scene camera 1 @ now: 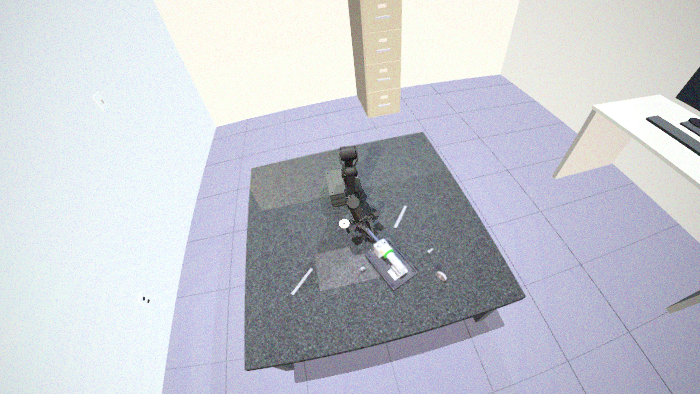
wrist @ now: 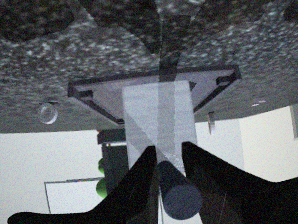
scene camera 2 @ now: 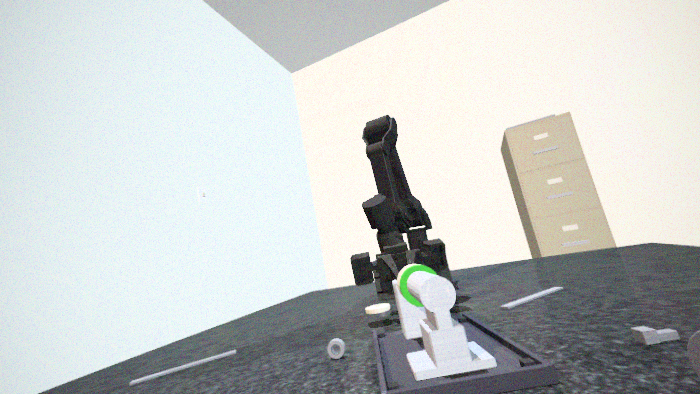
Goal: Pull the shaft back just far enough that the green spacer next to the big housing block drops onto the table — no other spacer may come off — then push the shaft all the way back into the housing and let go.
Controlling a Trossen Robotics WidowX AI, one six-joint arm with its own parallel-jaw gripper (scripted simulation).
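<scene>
A housing block appears in scene camera 2 and in scene camera 1, and on the block (scene camera 2: 431, 345) the same spot is (scene camera 1: 398, 275).
</scene>
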